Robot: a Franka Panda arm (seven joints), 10 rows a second.
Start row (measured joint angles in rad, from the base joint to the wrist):
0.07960 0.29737 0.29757 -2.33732 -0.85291 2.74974 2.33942
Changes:
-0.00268 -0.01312 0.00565 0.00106 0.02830 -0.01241 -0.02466
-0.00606 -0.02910 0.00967 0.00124 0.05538 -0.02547 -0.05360
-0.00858 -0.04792 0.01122 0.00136 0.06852 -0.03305 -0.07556
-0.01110 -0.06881 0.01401 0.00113 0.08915 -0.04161 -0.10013
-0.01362 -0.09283 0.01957 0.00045 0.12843 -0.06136 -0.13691
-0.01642 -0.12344 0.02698 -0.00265 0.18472 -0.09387 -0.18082
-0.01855 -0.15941 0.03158 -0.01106 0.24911 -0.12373 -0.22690
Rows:
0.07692 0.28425 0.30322 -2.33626 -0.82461 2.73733 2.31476
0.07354 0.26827 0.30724 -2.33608 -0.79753 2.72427 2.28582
0.07102 0.24945 0.30879 -2.33596 -0.78439 2.71669 2.26386
0.06850 0.22856 0.31158 -2.33619 -0.76376 2.70813 2.23929
0.06598 0.20454 0.31714 -2.33687 -0.72448 2.68838 2.20251
0.06318 0.17393 0.32455 -2.33997 -0.66819 2.65587 2.15860
0.06105 0.13796 0.32915 -2.34838 -0.60380 2.62601 2.11252

